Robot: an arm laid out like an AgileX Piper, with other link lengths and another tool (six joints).
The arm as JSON. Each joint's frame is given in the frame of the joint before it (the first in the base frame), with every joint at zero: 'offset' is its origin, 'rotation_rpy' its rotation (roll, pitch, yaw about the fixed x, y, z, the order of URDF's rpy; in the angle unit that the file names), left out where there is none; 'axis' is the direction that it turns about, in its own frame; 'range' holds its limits. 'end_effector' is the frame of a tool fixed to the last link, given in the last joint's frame.
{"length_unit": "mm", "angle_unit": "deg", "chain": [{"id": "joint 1", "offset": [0.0, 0.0, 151.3], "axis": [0.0, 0.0, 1.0], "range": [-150.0, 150.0]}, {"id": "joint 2", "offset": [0.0, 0.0, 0.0], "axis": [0.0, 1.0, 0.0], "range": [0.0, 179.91]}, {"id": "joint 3", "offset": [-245.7, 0.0, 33.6], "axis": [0.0, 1.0, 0.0], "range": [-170.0, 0.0]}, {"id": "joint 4", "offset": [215.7, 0.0, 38.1], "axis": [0.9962, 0.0, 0.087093], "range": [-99.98, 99.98]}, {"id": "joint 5", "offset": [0.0, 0.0, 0.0], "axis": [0.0, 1.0, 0.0], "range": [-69.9, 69.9]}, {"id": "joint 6", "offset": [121.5, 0.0, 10.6], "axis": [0.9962, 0.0, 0.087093], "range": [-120.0, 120.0]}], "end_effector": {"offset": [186.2, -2.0, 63.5], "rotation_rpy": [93.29, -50.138, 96.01]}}
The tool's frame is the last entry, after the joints.
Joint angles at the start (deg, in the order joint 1, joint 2, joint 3, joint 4, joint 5, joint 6):
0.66 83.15 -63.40 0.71 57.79 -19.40
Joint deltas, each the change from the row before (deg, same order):
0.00 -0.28 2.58 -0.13 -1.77 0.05
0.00 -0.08 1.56 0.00 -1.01 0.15
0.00 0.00 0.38 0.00 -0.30 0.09
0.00 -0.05 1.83 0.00 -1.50 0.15
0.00 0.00 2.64 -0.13 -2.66 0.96
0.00 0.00 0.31 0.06 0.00 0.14
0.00 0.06 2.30 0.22 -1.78 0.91
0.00 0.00 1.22 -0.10 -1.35 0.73
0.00 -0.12 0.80 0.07 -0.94 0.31
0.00 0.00 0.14 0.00 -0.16 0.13
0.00 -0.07 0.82 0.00 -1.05 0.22
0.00 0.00 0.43 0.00 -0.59 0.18
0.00 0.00 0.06 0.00 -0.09 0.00
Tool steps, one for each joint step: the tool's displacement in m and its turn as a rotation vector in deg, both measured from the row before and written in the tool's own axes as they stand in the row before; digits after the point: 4 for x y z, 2 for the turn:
-0.0049 -0.0050 0.0089 0.39 -0.37 0.07
-0.0031 -0.0036 0.0060 0.40 -0.21 0.21
-0.0007 -0.0007 0.0015 0.07 -0.02 0.10
-0.0029 -0.0031 0.0067 0.23 -0.12 0.19
-0.0039 -0.0020 0.0090 -0.08 0.09 0.90
-0.0012 -0.0017 0.0016 0.29 -0.09 0.20
-0.0044 -0.0050 0.0090 0.57 0.02 1.09
-0.0020 -0.0003 0.0038 -0.15 0.13 0.66
-0.0004 -0.0001 0.0017 -0.19 0.25 0.32
-0.0002 0.0000 0.0004 -0.02 0.04 0.13
-0.0004 0.0002 0.0019 -0.25 0.21 0.19
-0.0002 0.0002 0.0011 -0.13 0.12 0.16
0.0000 0.0000 0.0001 -0.02 0.02 0.00

